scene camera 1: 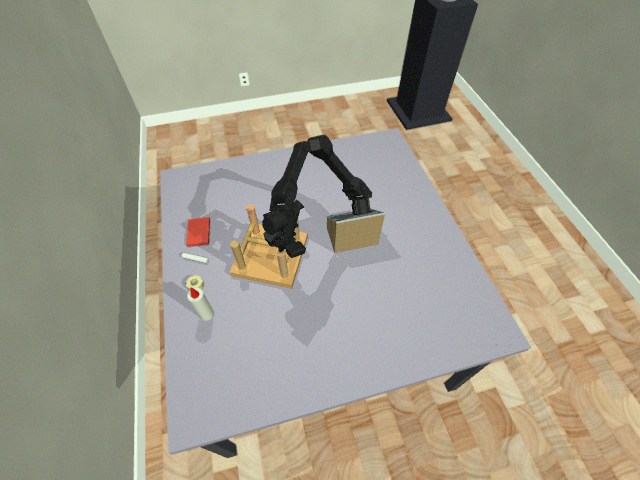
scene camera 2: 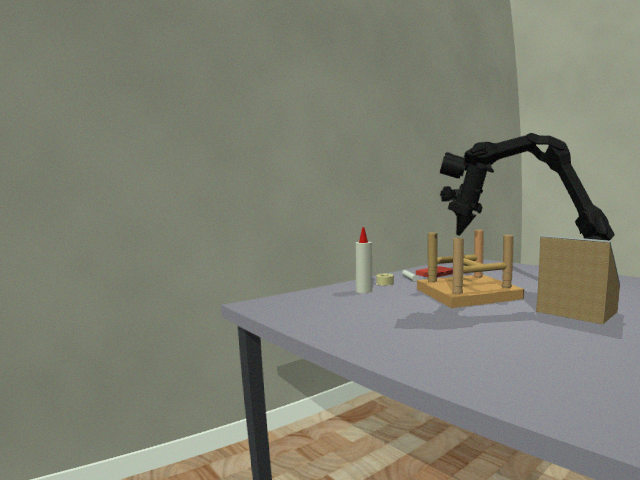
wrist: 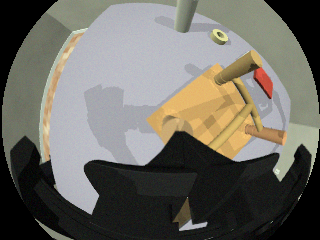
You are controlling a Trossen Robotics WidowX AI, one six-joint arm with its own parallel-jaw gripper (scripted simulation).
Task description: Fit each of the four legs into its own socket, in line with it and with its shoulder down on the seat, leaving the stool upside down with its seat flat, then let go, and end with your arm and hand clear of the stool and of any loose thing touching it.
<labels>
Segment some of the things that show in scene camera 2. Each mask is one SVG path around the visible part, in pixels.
My gripper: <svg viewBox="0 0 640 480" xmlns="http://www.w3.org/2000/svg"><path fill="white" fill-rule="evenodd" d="M483 186L464 181L459 189L452 190L450 186L446 186L441 190L442 202L445 202L445 199L453 200L449 203L448 209L452 210L457 216L456 235L460 236L476 217L475 214L472 214L473 211L477 212L478 210L478 213L481 213L482 205L478 201L480 194L483 192Z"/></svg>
A glue bottle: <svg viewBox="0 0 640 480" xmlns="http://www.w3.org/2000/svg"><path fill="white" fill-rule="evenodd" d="M362 227L360 240L355 242L356 292L370 293L372 292L372 242L368 242L365 228Z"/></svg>
</labels>
